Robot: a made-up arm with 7 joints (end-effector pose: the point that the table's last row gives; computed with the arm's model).
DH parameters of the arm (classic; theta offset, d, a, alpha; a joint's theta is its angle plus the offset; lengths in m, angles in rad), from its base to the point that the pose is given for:
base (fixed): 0.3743 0 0.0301 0
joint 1: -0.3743 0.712 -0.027 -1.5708
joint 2: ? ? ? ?
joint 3: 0 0.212 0.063 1.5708
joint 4: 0 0.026 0.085 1.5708
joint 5: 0 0.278 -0.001 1.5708
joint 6: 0 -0.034 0.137 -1.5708
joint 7: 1.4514 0 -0.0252 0
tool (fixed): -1.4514 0.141 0 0
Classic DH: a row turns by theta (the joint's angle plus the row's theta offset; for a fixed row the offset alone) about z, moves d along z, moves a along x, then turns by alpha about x.
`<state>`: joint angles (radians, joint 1 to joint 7).
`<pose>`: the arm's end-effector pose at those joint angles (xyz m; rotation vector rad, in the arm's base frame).
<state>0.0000 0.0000 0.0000 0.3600 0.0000 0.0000 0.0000</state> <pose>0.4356 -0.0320 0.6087 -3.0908 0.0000 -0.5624</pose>
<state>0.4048 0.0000 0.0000 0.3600 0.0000 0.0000 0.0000</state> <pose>0.4196 0.1320 0.6087 -2.9603 -0.6075 -0.5387</pose>
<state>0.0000 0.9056 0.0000 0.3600 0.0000 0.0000 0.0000</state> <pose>0.1880 -0.0320 0.3063 -3.0254 0.0000 0.8464</pose>
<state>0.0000 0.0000 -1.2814 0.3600 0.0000 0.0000 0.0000</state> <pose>0.1058 -0.4044 0.6087 2.3221 -1.7314 0.4225</pose>
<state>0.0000 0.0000 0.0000 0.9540 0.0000 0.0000 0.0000</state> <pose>0.5519 -0.0320 0.8595 -2.7909 0.0000 -1.4424</pose>
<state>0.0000 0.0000 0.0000 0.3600 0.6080 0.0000 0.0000</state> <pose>0.4085 -0.1063 0.5985 -2.8525 0.8949 -0.5191</pose>
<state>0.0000 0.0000 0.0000 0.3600 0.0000 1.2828 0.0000</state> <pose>0.2290 -0.0320 0.5015 -2.8131 0.0000 1.3986</pose>
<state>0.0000 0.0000 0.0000 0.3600 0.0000 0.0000 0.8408</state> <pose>0.4540 -0.0381 0.6156 -2.6975 1.2059 -0.4909</pose>
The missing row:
joint 2: 0 -0.008 0.02 1.5708
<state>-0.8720 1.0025 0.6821 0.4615 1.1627 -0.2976 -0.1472</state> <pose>0.1785 -0.0498 0.3331 -2.2754 1.7944 0.5006</pose>
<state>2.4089 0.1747 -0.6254 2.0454 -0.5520 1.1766 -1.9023</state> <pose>0.0003 0.5106 1.0940 -0.6925 2.2003 0.8417</pose>
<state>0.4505 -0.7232 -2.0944 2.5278 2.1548 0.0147 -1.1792</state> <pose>-0.3813 -0.4312 0.9835 -0.4564 -1.4249 2.3253</pose>
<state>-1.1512 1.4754 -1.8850 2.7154 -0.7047 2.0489 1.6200</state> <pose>0.0415 -0.4937 0.9904 -0.6845 -0.6088 -0.0317</pose>
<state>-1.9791 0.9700 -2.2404 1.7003 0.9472 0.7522 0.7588</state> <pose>-0.3654 0.1042 1.1988 -1.1437 -1.2627 0.0697</pose>
